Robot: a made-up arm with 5 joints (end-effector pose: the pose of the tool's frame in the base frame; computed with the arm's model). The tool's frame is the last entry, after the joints. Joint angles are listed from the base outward.
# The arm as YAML. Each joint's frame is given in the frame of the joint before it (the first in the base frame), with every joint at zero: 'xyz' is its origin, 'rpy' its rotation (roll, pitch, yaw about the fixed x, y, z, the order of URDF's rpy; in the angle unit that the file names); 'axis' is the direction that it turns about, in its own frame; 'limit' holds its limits. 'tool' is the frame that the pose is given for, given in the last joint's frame.
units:
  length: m
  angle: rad
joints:
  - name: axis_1
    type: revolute
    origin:
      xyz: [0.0, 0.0, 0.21]
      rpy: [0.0, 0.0, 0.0]
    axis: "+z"
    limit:
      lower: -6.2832
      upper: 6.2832
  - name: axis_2
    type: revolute
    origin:
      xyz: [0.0, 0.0, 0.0]
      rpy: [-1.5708, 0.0, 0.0]
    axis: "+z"
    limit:
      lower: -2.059
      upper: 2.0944
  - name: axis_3
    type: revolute
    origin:
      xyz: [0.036, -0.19, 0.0]
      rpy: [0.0, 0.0, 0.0]
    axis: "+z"
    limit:
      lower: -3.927
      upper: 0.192
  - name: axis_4
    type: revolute
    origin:
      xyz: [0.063, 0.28, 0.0]
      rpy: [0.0, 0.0, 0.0]
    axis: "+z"
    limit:
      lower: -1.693
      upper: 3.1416
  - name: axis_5
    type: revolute
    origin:
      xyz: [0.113, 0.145, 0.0]
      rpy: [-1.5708, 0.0, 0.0]
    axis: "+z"
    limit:
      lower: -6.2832
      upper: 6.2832
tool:
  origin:
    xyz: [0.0, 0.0, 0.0]
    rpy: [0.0, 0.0, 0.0]
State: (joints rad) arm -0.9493 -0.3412 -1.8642 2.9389 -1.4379
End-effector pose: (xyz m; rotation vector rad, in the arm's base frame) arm 0.0846 -0.1182 0.4345 -2.3652 -0.5896 0.3449
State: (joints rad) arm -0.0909 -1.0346 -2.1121 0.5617 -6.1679
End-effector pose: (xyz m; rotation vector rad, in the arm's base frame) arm -0.2278 0.0208 0.8005 -0.8521 0.0882 -2.9982
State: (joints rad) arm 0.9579 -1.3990 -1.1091 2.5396 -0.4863
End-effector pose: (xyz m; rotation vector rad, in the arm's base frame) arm 0.0243 0.0346 0.3924 2.3517 2.0714 -0.0480
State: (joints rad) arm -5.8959 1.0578 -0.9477 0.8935 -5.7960
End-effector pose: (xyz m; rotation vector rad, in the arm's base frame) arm 0.1421 0.0580 -0.1866 2.4429 -0.1221 -1.2157
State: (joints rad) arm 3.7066 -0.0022 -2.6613 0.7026 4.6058
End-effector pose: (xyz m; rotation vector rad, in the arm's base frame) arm -0.1686 -0.1069 0.8373 1.1144 -0.5377 -0.9749
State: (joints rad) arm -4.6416 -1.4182 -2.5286 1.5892 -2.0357
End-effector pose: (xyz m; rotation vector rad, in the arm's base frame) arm 0.0287 -0.4045 0.6055 -0.2856 1.0405 2.5596
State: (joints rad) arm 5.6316 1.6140 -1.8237 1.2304 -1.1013
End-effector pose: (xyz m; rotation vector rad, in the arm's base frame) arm 0.1937 -0.1478 -0.2671 -2.1768 -0.4979 0.7999
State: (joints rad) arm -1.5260 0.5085 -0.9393 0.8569 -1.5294
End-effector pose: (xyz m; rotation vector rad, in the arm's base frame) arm 0.0153 -0.3407 -0.0484 -2.7158 -0.0046 0.0253
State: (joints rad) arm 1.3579 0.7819 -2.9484 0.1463 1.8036
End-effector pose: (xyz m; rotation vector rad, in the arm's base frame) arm 0.0924 0.4275 0.6935 -1.0937 0.2478 0.0178
